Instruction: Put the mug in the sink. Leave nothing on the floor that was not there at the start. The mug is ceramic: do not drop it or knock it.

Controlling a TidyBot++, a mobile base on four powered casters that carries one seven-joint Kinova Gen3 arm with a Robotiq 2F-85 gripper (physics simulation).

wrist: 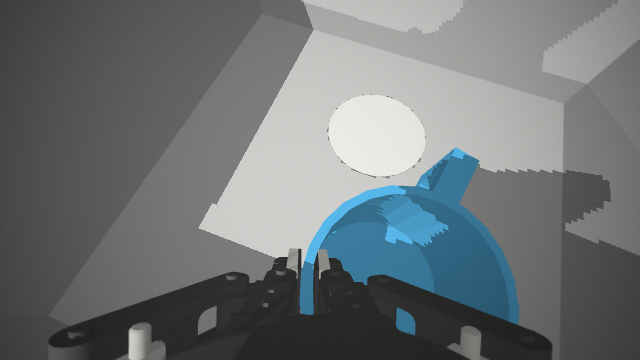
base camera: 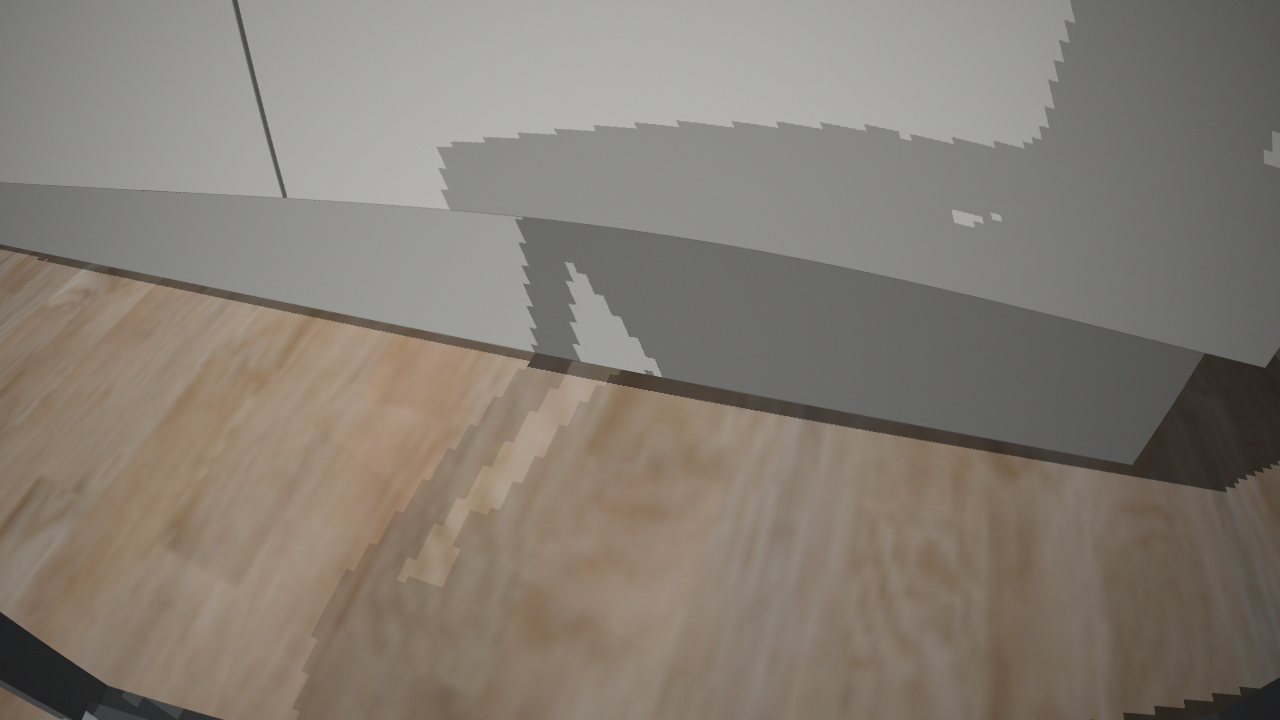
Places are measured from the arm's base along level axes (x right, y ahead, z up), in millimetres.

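Pixels of known places: gripper, fingertip midpoint: (wrist: pixel 307 266).
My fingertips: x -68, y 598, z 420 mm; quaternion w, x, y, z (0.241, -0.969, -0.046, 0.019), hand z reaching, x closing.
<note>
Behind a point stands the place of what it marks.
The blue mug (wrist: pixel 440 255) @(x 9, y 614, z 416 mm) is seen from above in the wrist view, at the lower middle right, open side toward the camera, its handle pointing up and to the right. My gripper (wrist: pixel 307 266) @(x -68, y 598, z 420 mm) is shut on the left part of the mug's rim, one finger inside and one outside. The mug is over the light grey sink basin (wrist: pixel 280 165), whose floor and walls surround it. A round white drain (wrist: pixel 377 135) lies on the basin floor, above and left of the handle. Whether the mug's base touches the basin floor is hidden. The mug does not show in the base camera view.
In the base camera view a pale cabinet front (base camera: pixel 358 89) @(x -164, y 436, z -168 mm) with a recessed base stands close ahead, its corner at the right. The wooden floor (base camera: pixel 626 537) @(x -22, y 327, z -396 mm) lies before it. In the wrist view, basin walls rise at the left, top and right.
</note>
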